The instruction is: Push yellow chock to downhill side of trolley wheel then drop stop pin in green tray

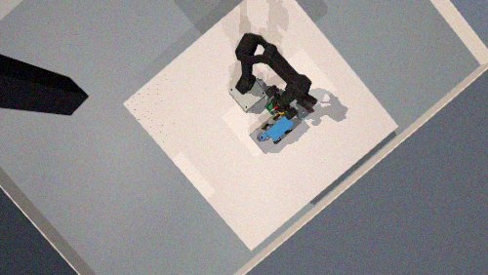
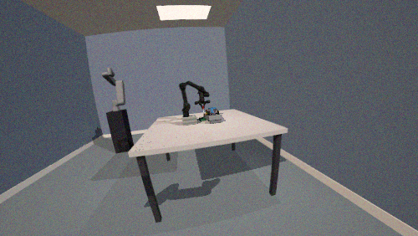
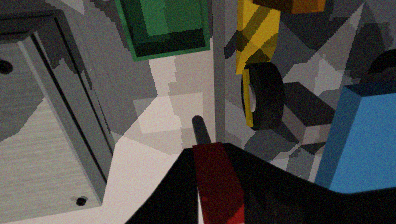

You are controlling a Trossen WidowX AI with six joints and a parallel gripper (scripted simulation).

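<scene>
My gripper tip is 1 cm past the green tray, 6 cm to the right of it and 15 cm above it. Round my gripper tip: red-headed stop pin (right at my gripper tip); then yellow chock (5 cm ahead, 3 cm to the left, 6 cm below); then blue trolley (10 cm ahead, 6 cm to the right, 3 cm below).
</scene>
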